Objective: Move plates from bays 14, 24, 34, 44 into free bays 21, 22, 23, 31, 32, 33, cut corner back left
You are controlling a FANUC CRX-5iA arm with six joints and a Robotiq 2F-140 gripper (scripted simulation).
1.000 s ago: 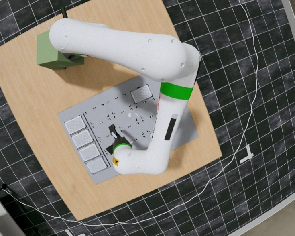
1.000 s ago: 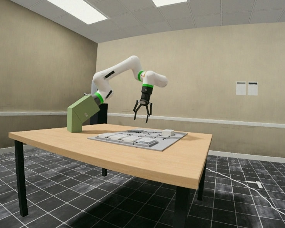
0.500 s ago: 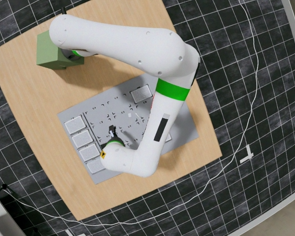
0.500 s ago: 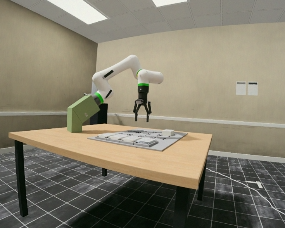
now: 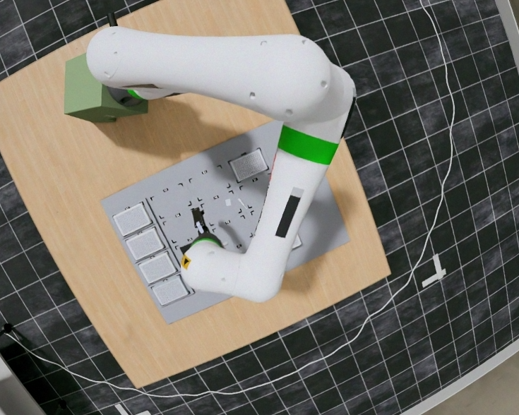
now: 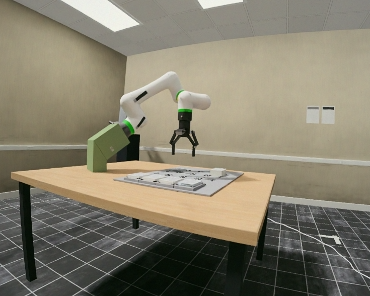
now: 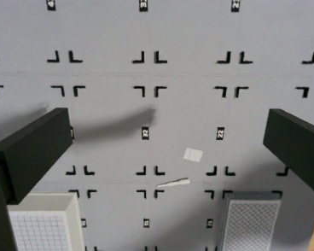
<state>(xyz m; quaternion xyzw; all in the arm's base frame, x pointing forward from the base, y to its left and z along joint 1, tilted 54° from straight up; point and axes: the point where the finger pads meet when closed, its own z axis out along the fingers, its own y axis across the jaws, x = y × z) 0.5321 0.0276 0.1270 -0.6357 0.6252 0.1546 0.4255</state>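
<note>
My hand is 200 mm to the right of the sealed plate, 180 mm past it and 140 mm above it. Also, from my hand: white block (250 mm to the left, 130 mm below, 130 mm ahead).
</note>
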